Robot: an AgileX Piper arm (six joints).
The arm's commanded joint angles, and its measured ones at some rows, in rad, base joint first. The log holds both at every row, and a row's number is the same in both.
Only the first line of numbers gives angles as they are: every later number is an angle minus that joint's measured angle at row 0.
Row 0, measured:
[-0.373, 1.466, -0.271, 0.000, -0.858, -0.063]
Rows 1 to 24, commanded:
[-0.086, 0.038, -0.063, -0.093, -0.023, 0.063]
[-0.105, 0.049, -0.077, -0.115, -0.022, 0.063]
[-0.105, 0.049, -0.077, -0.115, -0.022, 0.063]
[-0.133, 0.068, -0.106, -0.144, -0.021, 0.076]
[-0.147, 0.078, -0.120, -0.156, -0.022, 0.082]
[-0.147, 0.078, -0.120, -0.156, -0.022, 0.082]
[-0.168, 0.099, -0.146, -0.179, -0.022, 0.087]
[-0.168, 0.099, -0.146, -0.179, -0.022, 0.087]
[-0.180, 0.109, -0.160, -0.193, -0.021, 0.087]
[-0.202, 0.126, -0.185, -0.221, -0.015, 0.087]
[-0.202, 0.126, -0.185, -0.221, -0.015, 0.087]
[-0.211, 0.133, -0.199, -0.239, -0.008, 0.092]
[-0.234, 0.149, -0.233, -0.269, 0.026, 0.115]
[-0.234, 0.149, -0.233, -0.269, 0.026, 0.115]
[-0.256, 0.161, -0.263, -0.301, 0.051, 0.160]
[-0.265, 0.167, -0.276, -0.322, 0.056, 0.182]
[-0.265, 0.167, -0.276, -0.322, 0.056, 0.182]
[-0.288, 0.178, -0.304, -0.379, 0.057, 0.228]
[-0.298, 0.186, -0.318, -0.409, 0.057, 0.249]
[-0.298, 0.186, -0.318, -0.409, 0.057, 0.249]
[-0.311, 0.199, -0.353, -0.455, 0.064, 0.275]
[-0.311, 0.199, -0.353, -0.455, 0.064, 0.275]
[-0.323, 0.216, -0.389, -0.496, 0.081, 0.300]
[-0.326, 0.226, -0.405, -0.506, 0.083, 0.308]
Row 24, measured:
[-0.311, 0.210, -0.360, -0.449, 0.067, 0.273]
